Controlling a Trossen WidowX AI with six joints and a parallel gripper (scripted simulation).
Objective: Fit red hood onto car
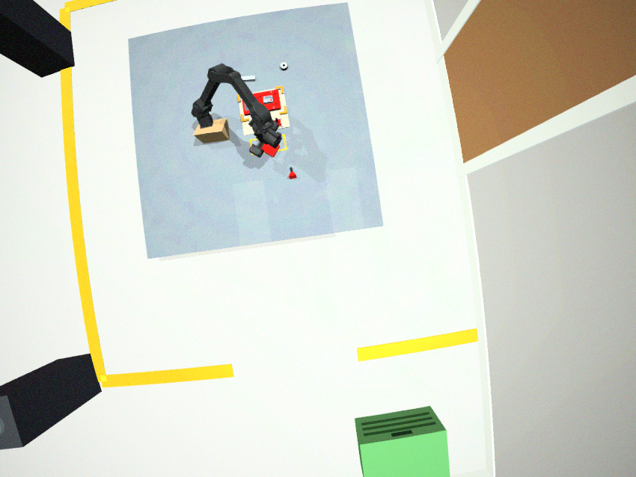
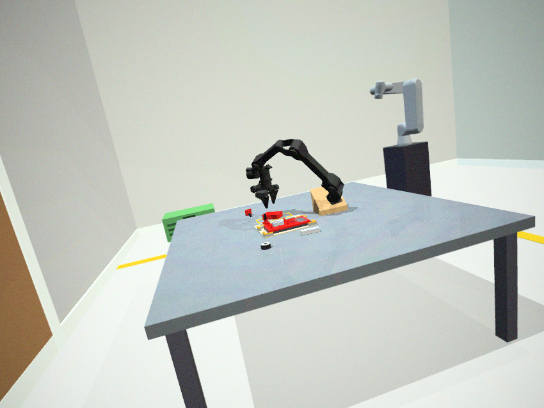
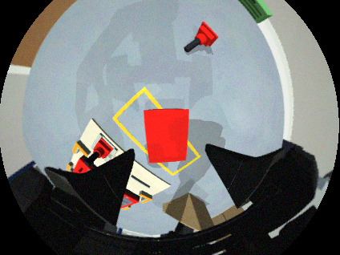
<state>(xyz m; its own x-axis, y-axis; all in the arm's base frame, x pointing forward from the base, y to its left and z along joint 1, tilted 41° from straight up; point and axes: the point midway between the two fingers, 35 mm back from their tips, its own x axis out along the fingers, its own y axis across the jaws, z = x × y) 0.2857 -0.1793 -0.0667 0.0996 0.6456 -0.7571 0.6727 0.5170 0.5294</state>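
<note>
Now: the red hood 50 mm below my gripper tip. The rest, counted from my gripper tip: wheel: 430 mm to the left, 170 mm ahead, 60 mm below; then bar: 410 mm to the left, 60 mm below, 30 mm behind.
</note>
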